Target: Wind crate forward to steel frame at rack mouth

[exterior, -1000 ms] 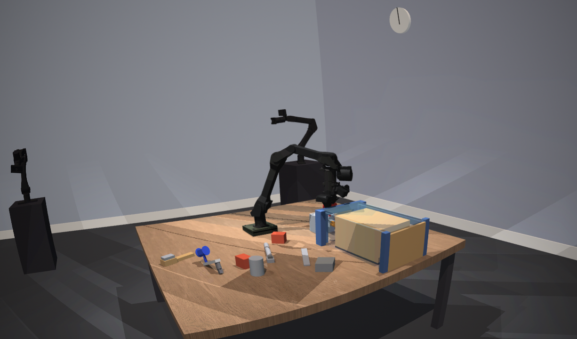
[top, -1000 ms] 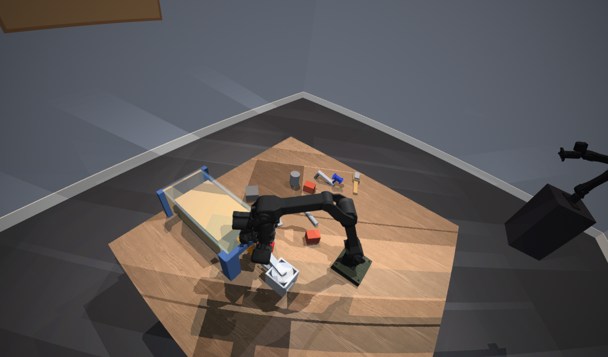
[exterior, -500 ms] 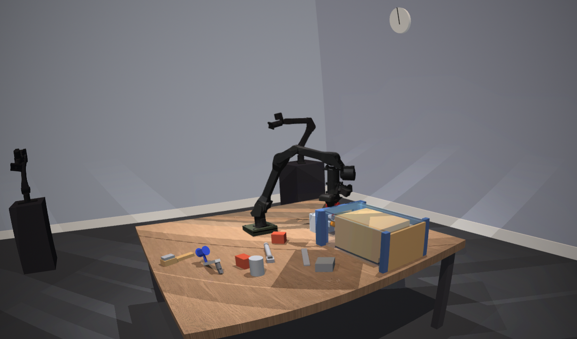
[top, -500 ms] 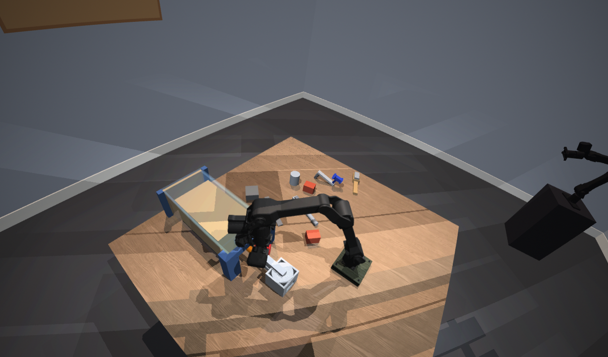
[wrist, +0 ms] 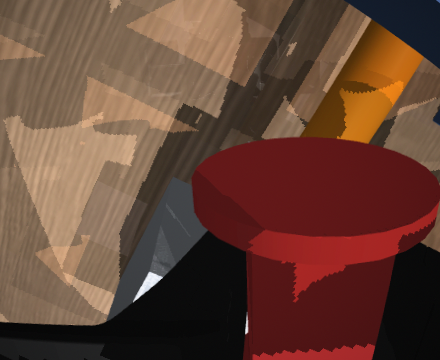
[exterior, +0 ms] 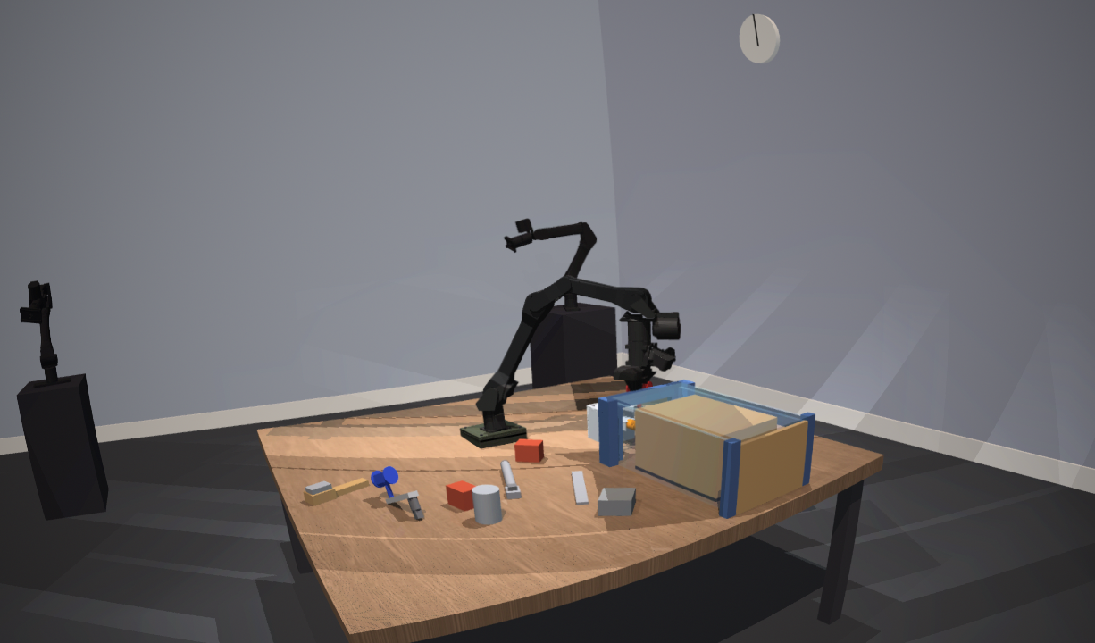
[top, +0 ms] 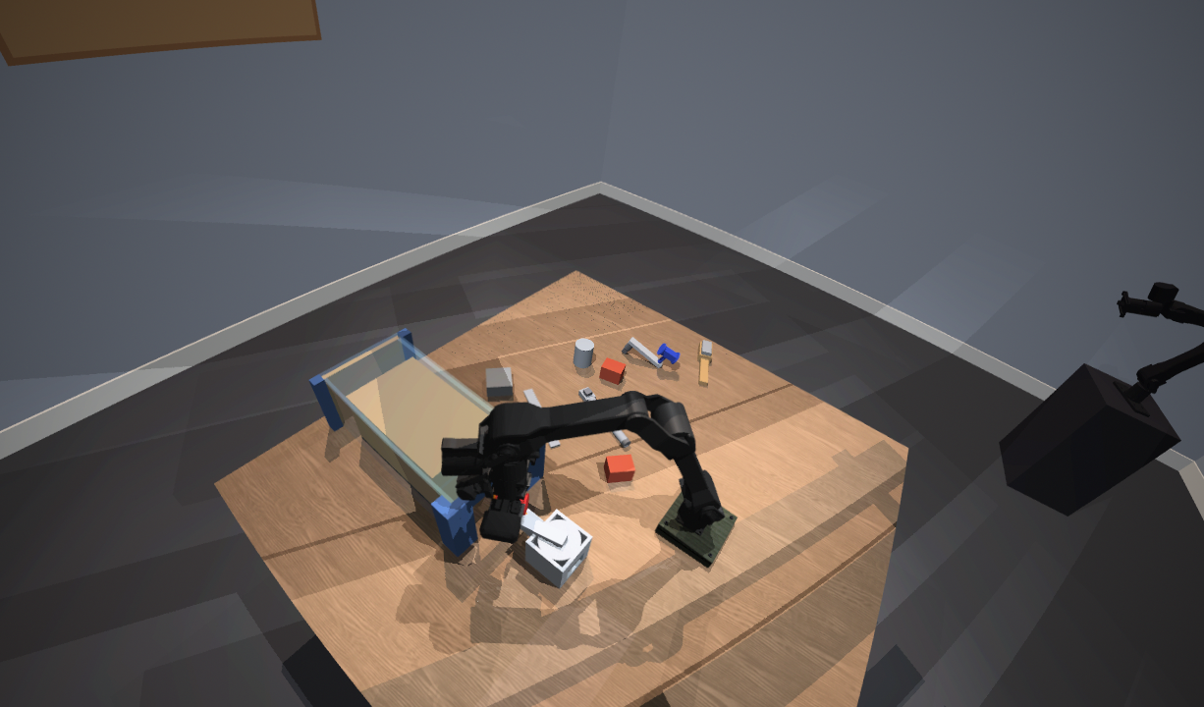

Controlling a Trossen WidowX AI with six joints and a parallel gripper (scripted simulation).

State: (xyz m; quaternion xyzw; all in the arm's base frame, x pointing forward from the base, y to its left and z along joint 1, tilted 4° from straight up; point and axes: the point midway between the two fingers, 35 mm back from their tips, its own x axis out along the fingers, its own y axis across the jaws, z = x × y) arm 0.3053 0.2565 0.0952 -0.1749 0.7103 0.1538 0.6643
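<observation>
Right now the winch handle is 40 mm behind my gripper tip, 10 mm to the right of it and 10 mm below it. Round my gripper tip: red knob: 20 mm above; grey winch: 120 mm behind, 20 mm to the right, 80 mm below; blue frame: 60 mm ahead, 30 mm to the right, 10 mm below.
</observation>
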